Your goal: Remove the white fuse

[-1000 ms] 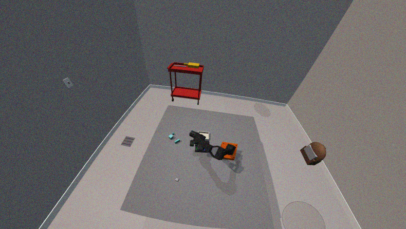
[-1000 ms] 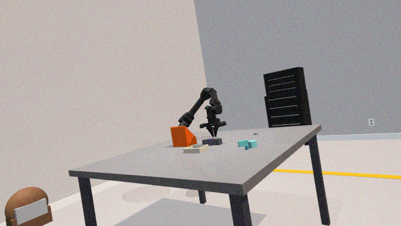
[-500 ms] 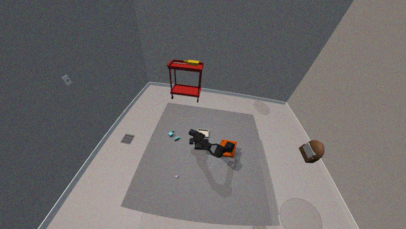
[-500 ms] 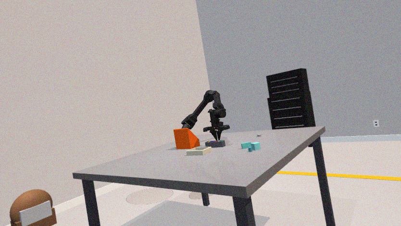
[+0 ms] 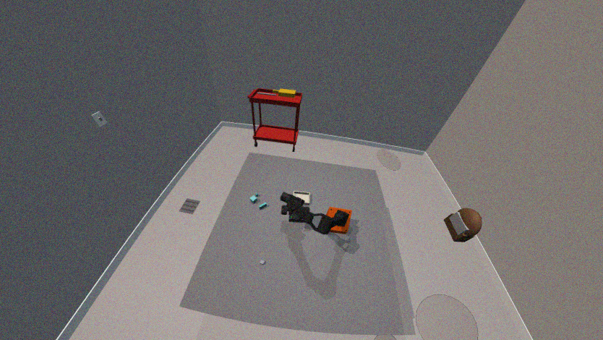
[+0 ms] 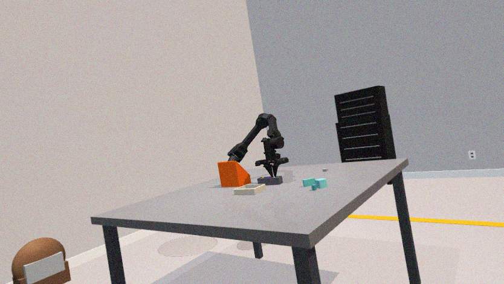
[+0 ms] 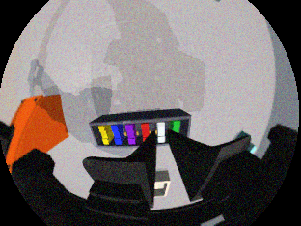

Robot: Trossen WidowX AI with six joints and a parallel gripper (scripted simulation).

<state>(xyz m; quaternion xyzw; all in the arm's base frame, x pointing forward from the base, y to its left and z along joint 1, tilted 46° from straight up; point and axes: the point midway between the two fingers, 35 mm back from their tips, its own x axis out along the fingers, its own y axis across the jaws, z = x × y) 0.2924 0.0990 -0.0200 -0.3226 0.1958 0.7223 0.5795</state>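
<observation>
The white fuse lies 1 cm below my gripper tip. Round my gripper tip: shallow beige tray 19 cm to the right, 4 cm below.
</observation>
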